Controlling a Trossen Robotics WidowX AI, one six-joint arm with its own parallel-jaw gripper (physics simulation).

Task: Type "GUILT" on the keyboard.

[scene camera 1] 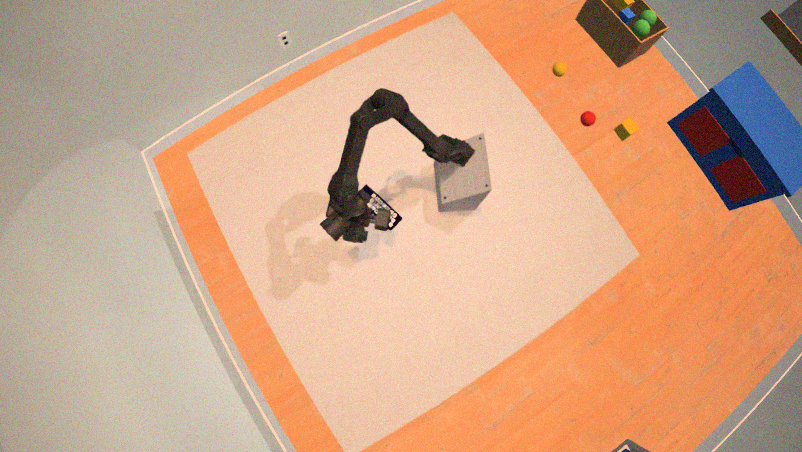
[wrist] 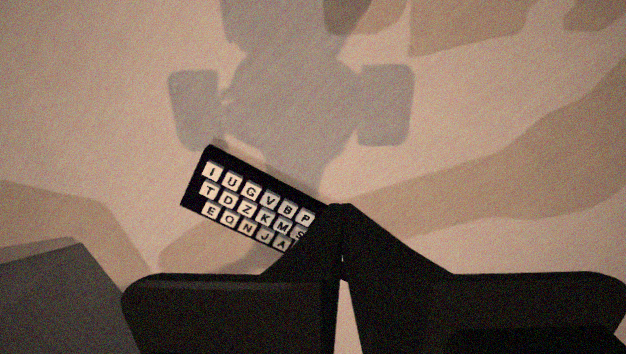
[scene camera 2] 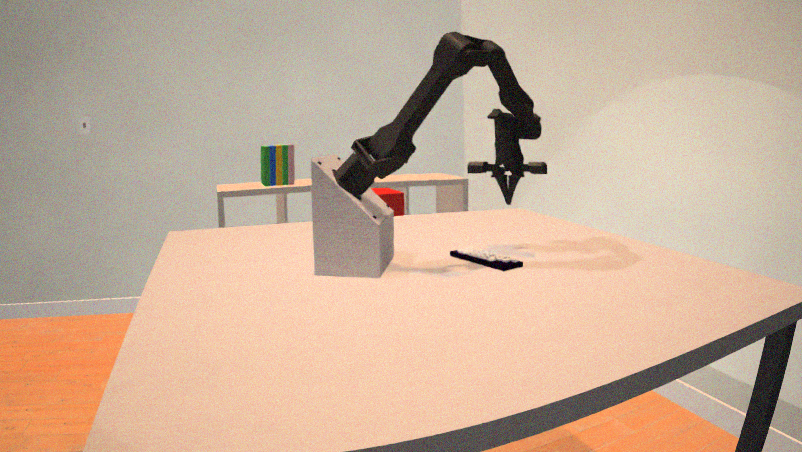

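Seen in the pictures: gripper, fingertip midpoint: (wrist: 340, 213) (scene camera 2: 508, 204); arm's base, origin of the base link: (scene camera 1: 463, 153) (scene camera 2: 345, 185).
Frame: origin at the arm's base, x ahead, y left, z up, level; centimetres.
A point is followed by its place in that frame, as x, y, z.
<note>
A small black keyboard (scene camera 1: 398, 217) @(26.5, -4.6, -16.8) (scene camera 2: 486, 260) @(25.3, -15.6, -16.7) (wrist: 194, 192) @(27.5, -4.2, -16.8) with pale letter keys lies flat on the table. In the wrist view it slants down to the right. The I key (wrist: 212, 171) @(30.4, -5.0, -16.3), U key (wrist: 231, 181) @(30.3, -6.6, -16.3), G key (wrist: 250, 191) @(30.1, -8.3, -16.3) and T key (wrist: 208, 190) @(28.6, -5.3, -16.3) show near its left end. The L key does not show; the fingers hide the keyboard's right part. My gripper (scene camera 2: 508, 202) @(36.9, -11.7, -6.0) (wrist: 340, 213) @(36.9, -11.7, -6.0) is shut and empty, pointing down, well above the keyboard. In scene camera 1 the arm covers part of the keyboard.
The arm's grey base block (scene camera 1: 466, 179) @(6.4, 6.1, 0.0) (scene camera 2: 348, 235) @(-2.3, -4.2, -9.5) stands on the table (scene camera 1: 449, 314) @(40.7, 30.5, -18.1) (scene camera 2: 336, 348) @(-23.6, -34.1, -18.0) beside the keyboard. Behind the table, a shelf (scene camera 2: 247, 187) bears books (scene camera 2: 278, 165). Balls, a cube, a brown box (scene camera 1: 609, 33) and a blue bin (scene camera 1: 752, 123) are off the table.
</note>
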